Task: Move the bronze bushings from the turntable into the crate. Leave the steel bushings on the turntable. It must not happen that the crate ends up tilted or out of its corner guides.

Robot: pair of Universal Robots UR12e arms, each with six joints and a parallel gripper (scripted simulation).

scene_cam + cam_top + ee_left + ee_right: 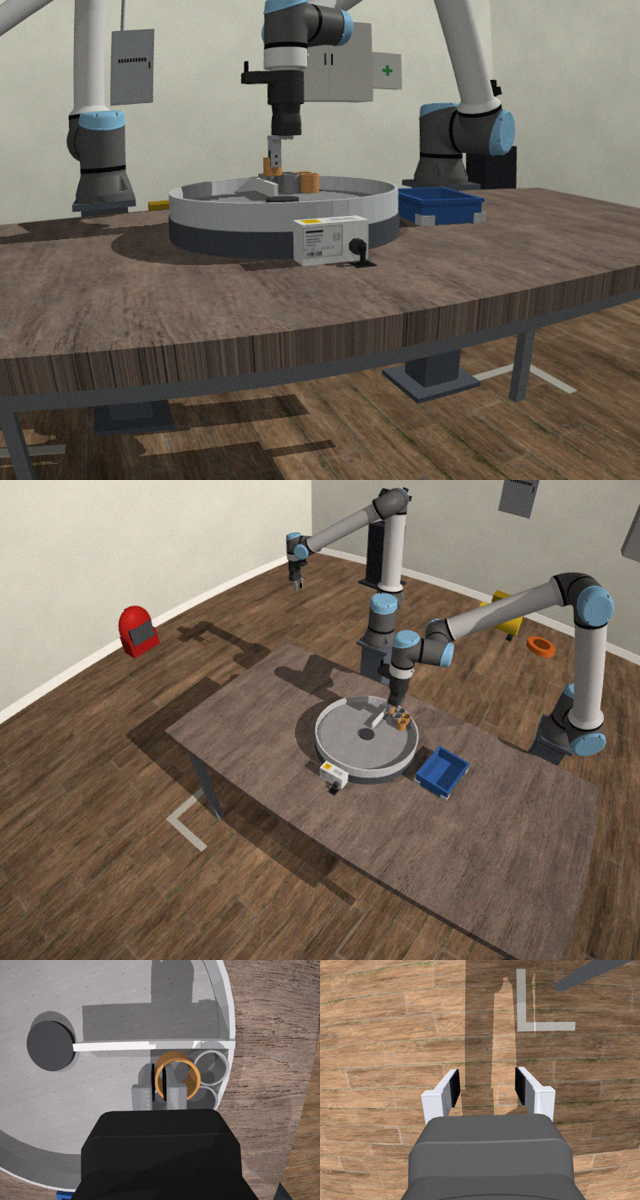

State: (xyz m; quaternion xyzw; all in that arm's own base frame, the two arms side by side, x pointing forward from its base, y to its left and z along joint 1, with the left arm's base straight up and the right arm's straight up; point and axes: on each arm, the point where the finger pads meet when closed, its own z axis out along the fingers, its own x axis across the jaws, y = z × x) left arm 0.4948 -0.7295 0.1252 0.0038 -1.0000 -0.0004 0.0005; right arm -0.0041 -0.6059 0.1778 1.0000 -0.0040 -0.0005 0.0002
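The blue crate is 7 cm ahead of my left hand, 32 cm to the left of it and 10 cm below it. From my left hand the other things lie so: turntable 13 cm ahead, 1 cm to the right, 7 cm below.
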